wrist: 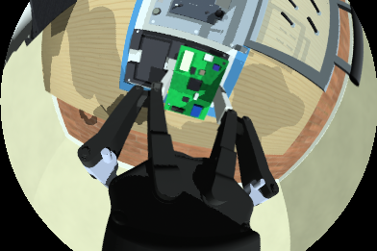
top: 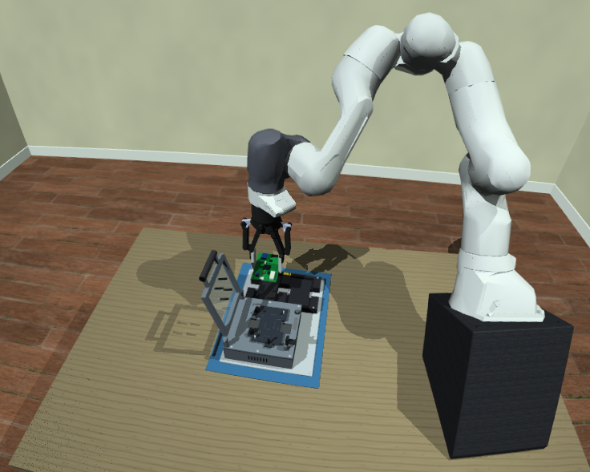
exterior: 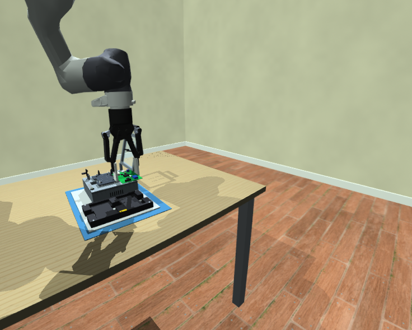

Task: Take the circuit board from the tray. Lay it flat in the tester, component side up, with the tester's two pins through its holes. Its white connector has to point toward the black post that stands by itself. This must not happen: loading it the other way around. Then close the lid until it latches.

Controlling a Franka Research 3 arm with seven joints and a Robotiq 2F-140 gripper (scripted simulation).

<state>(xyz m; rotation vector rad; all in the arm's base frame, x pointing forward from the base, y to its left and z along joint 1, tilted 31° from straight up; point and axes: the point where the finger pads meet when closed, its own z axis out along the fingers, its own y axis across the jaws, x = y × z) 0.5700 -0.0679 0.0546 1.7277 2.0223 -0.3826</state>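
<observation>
Right now my hand is 170 mm to the right of the lid, 70 mm short of it and 40 mm below it. Round my hand: green circuit board (20 mm below).
</observation>
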